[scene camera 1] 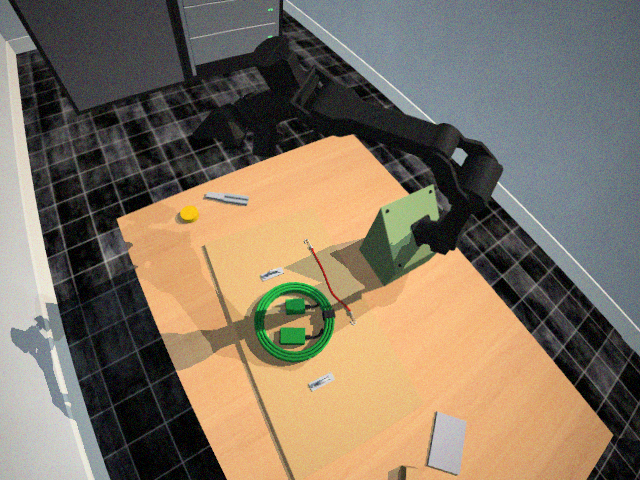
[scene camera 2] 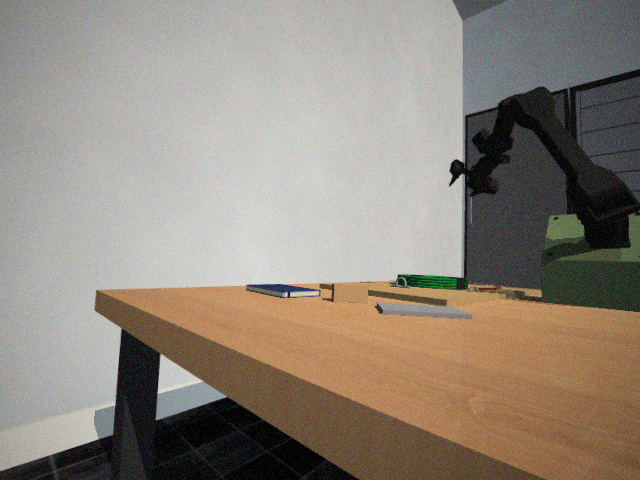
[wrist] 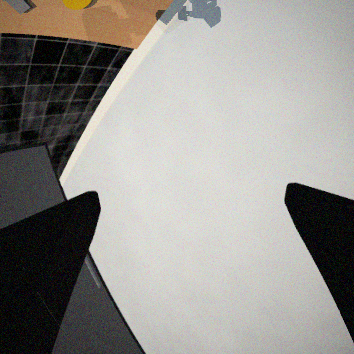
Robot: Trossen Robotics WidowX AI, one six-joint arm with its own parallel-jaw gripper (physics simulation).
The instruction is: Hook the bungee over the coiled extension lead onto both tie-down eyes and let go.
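Where they show: gripper, fingertip midpoint: (scene camera 1: 206, 128) (scene camera 2: 459, 190) (wrist: 193, 196); arm's base, origin of the base link: (scene camera 1: 422, 230) (scene camera 2: 607, 238).
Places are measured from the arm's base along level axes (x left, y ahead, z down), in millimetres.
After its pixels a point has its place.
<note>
The red bungee (scene camera 1: 330, 289) {x -26, y 257, z 129 mm} (scene camera 2: 491, 287) lies loose on the wooden board (scene camera 1: 361, 392) {x 224, y 344, z 134 mm}, beside the strap side of the coil, with a small metal hook at each end. The green coiled extension lead (scene camera 1: 261, 320) {x -46, y 455, z 105 mm} (scene camera 2: 434, 282) {x 84, y 345, z 118 mm} lies flat on the board, with two green connectors inside its ring. One tie-down eye (scene camera 1: 271, 273) {x -149, y 367, z 131 mm} is beyond the coil in scene view 1; the other tie-down eye (scene camera 1: 321, 381) {x 149, y 412, z 108 mm} (scene camera 2: 401, 282) is on the near side. The bungee lies apart from both eyes. My gripper (scene camera 1: 229, 144) (scene camera 2: 462, 188) {x -334, y 399, z -226 mm} (wrist: 193, 196) {x -334, y 399, z -226 mm} is open and empty, raised high, away from the bungee and coil.
A yellow disc (scene camera 1: 189, 213) {x -435, y 479, z 127 mm} (wrist: 76, 3) {x -453, y 481, z 127 mm} and a grey tool (scene camera 1: 226, 198) {x -437, y 360, z 134 mm} (wrist: 19, 5) {x -475, y 395, z 135 mm} lie near the far table edge. A green wedge base (scene camera 1: 374, 253) {x -36, y 110, z 82 mm} (scene camera 2: 589, 284) {x 52, y 33, z 99 mm} carries the arm. A grey slab (scene camera 1: 447, 443) {x 440, y 243, z 140 mm} (scene camera 2: 423, 310) {x 460, y 227, z 140 mm}, a blue notebook (scene camera 2: 279, 288) {x 483, y 507, z 134 mm} and a wooden block (scene camera 2: 350, 292) {x 448, y 361, z 128 mm} are on the table.
</note>
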